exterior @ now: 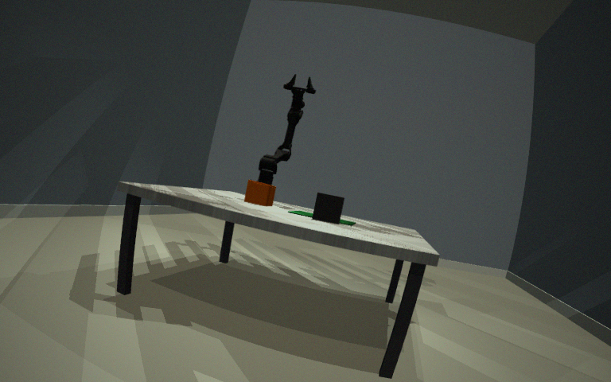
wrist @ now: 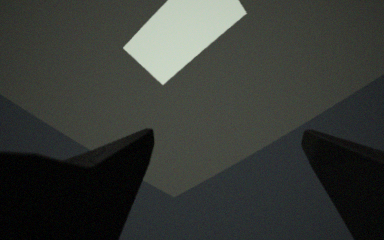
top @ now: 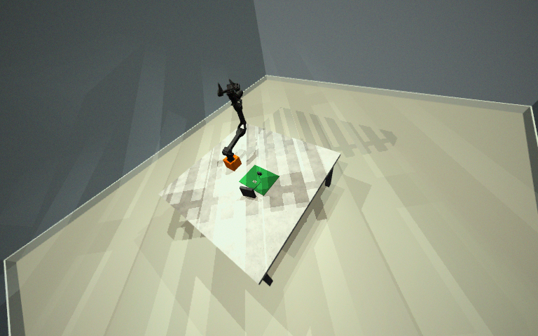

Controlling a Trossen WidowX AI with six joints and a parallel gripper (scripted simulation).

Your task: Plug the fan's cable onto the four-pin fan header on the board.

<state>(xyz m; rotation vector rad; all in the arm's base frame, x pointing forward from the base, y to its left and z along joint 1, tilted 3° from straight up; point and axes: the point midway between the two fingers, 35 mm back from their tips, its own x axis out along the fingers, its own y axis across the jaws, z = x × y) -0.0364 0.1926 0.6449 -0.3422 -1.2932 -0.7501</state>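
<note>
The black plug lies 310 mm ahead of my gripper tip, 130 mm to the right of it and 750 mm below it. Also, from my gripper tip: black fan (410 mm ahead, 340 mm to the right, 710 mm below); board (350 mm ahead, 170 mm to the right, 790 mm below); white four-pin fan header (340 mm ahead, 220 mm to the right, 770 mm below).
</note>
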